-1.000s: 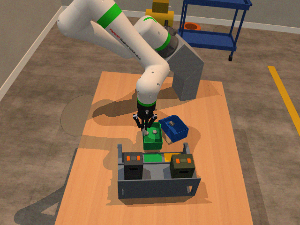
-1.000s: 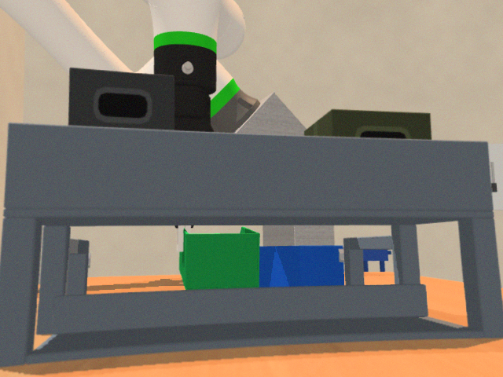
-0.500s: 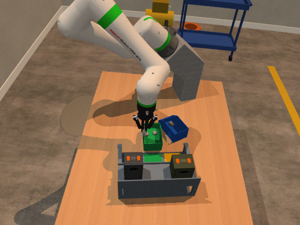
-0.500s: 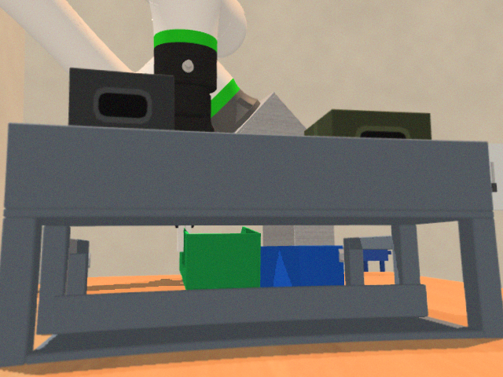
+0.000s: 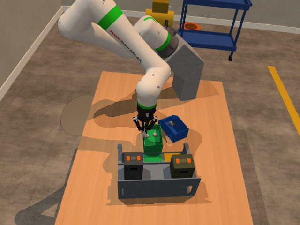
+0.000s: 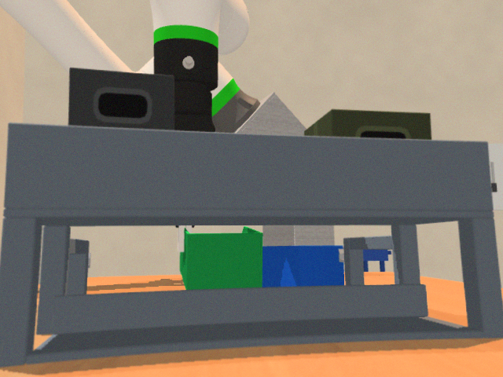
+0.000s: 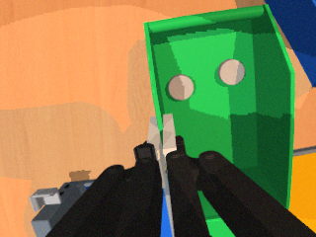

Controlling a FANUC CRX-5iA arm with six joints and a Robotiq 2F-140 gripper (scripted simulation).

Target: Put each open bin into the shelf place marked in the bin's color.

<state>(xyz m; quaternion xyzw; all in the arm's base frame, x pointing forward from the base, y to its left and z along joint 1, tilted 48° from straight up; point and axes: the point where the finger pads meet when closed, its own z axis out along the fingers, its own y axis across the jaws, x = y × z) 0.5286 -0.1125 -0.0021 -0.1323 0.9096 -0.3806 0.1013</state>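
My gripper is now 5 cm to the right of the green bin, 4 cm above it and 2 cm past it. Also, from my hand: black box: 26 cm ahead, 6 cm above, 2 cm to the right; olive box: 23 cm ahead, 21 cm to the left, 5 cm above; blue bin: 16 cm to the left, 14 cm behind, 7 cm below.
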